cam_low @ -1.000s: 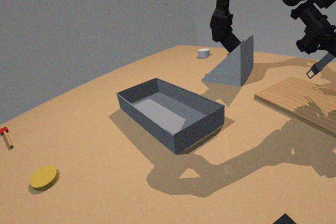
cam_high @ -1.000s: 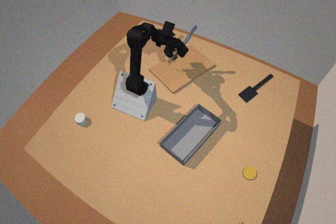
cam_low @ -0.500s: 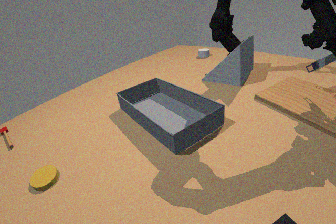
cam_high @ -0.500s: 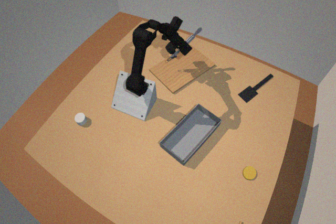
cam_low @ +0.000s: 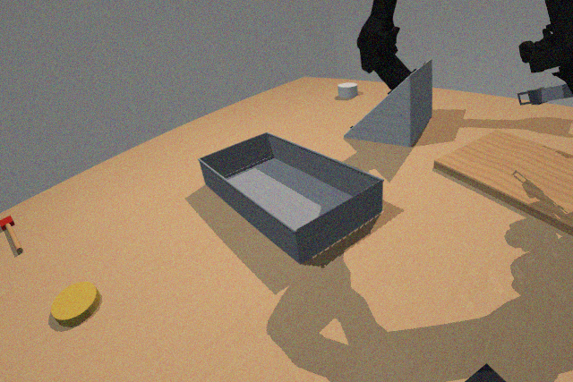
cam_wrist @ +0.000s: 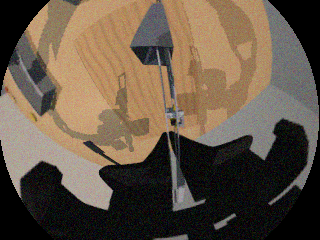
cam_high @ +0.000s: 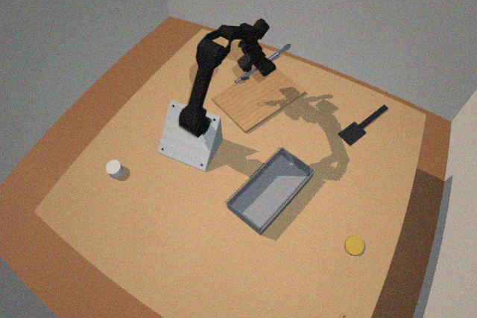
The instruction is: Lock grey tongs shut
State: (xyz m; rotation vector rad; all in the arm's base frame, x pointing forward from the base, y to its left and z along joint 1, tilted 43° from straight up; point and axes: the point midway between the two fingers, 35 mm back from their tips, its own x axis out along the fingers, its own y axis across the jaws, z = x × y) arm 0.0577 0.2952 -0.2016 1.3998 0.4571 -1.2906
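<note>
My gripper tip is now 40 mm to the left of the wooden board and 120 mm above it. From my gripper tip the other things lie so: grey roasting tin (270 mm ahead, 430 mm to the right, 100 mm below); yellow disc (630 mm ahead, 470 mm to the right, 120 mm below); black spatula (480 mm ahead, 60 mm to the left, 130 mm below).
</note>
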